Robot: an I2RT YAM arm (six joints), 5 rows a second.
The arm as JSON. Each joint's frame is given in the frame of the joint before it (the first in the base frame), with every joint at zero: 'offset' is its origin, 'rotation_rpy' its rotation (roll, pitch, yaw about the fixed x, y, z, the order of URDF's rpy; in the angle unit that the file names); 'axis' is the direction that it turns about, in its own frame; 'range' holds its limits. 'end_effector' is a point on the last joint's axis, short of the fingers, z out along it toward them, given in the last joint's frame.
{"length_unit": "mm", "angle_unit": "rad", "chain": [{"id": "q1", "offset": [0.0, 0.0, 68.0], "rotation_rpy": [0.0, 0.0, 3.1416], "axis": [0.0, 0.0, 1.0], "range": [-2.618, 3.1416]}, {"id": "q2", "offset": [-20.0, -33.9, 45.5], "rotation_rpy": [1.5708, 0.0, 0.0], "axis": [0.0, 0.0, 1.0], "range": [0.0, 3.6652]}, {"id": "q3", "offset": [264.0, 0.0, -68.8], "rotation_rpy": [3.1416, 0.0, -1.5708], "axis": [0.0, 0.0, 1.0], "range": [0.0, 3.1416]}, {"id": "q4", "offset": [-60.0, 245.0, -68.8], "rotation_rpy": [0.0, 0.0, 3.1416], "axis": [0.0, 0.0, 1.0], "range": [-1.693, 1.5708]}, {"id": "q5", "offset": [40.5, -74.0, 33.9], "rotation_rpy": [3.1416, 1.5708, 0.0], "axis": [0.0, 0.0, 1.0], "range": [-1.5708, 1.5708]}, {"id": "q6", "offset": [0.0, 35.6, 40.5], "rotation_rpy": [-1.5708, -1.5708, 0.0], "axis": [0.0, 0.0, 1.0], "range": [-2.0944, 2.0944]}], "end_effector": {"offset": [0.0, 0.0, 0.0], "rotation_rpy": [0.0, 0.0, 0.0]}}
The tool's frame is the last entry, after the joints.
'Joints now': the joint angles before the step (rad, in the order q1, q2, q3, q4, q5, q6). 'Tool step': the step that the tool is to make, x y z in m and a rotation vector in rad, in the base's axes. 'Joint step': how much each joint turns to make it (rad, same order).
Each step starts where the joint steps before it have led.
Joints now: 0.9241 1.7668 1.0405 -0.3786 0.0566 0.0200
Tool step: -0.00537 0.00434 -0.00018 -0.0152 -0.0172 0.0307
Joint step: 0.0218 0.0015 0.0011 -0.0004 0.0164 -0.0183
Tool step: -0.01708 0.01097 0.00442 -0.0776 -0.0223 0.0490
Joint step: 0.0656 0.0039 0.0340 -0.0809 0.0630 -0.0114
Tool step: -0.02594 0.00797 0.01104 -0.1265 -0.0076 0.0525
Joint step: 0.0858 -0.0069 0.0556 -0.1700 0.0763 0.0068
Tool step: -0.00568 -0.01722 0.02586 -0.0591 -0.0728 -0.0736
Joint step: 0.0031 -0.0858 0.0089 -0.1272 0.1098 0.0489
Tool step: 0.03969 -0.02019 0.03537 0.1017 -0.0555 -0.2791
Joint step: -0.1343 -0.0367 0.0934 -0.0641 0.0397 0.1480
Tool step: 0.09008 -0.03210 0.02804 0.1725 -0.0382 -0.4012
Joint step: -0.2606 0.1049 0.2167 -0.0182 -0.0271 0.1739
